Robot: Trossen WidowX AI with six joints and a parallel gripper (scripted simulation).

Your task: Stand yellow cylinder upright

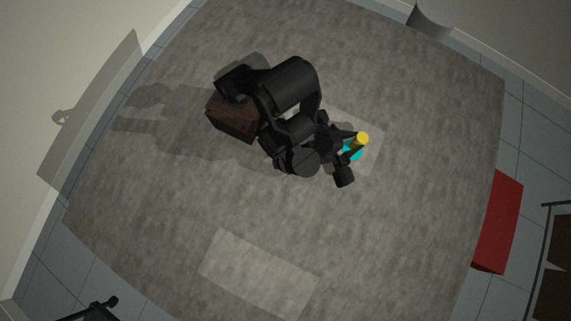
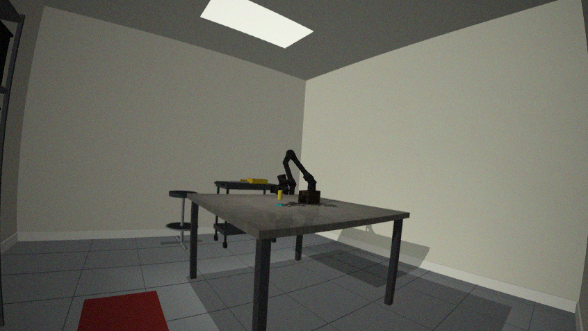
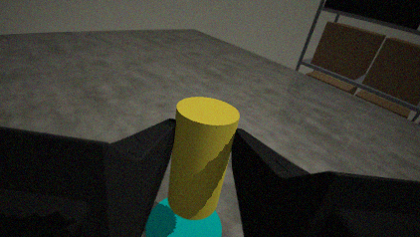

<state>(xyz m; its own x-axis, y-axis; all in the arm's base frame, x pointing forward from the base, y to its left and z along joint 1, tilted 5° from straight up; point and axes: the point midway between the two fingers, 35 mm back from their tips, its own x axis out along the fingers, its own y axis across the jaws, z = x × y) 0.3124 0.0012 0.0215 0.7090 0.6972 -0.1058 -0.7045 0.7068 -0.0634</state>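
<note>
Now: gripper tip 90 mm above the cyan circle. From my gripper tip the other things lie so: yellow cylinder 20 mm below.
</note>
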